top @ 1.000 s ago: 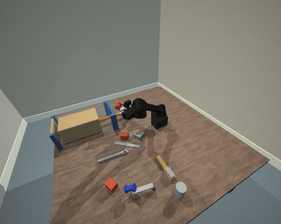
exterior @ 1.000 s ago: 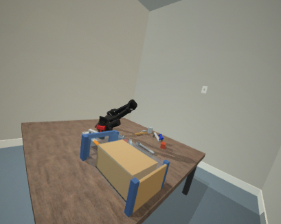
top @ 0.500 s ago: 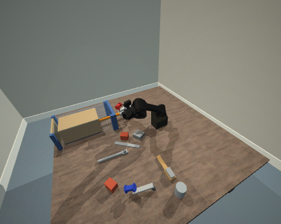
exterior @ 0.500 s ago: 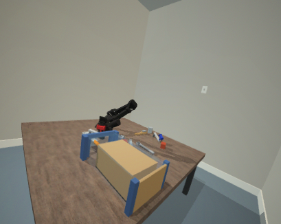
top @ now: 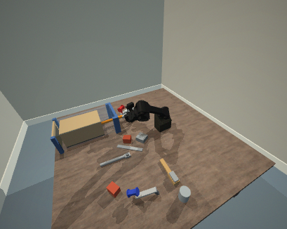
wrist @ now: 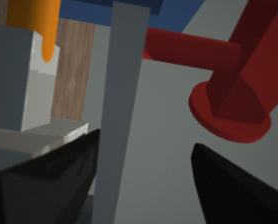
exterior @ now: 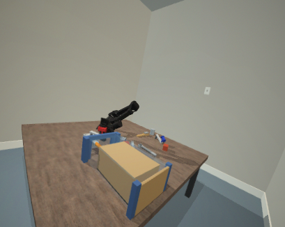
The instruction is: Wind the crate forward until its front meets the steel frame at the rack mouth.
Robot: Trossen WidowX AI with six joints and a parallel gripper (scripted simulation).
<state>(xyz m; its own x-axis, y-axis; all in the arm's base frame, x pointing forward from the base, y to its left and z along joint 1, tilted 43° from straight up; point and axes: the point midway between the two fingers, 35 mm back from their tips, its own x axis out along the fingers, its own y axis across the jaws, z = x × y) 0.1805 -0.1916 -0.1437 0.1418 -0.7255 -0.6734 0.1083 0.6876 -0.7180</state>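
The red-gripped winch handle is 10 mm ahead of my gripper tip, 10 mm to the left of it and 10 mm below it. The rest, counted from my gripper tip: blue frame: 110 mm ahead, 30 mm to the right, 30 mm below; then red handle knob: 50 mm ahead, 20 mm to the left, 20 mm above; then grey winch: 60 mm behind, 10 mm to the right, 100 mm below.
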